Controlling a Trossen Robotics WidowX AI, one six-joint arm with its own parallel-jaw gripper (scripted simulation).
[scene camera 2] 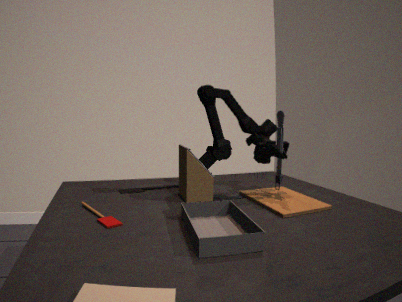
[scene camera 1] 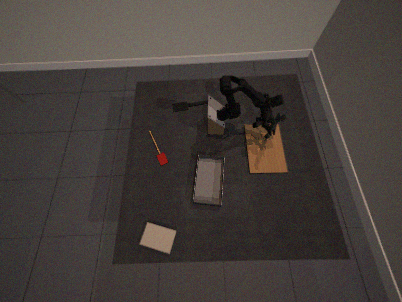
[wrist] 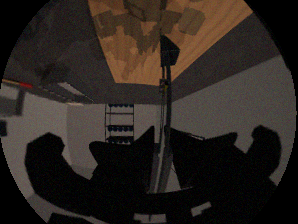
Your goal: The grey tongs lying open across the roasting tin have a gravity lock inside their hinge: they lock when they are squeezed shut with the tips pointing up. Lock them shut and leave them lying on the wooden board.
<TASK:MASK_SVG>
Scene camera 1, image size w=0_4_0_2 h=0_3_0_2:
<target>beige tile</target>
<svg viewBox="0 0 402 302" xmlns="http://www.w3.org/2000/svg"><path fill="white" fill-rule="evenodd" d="M147 222L140 245L171 254L177 230Z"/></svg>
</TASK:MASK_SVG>
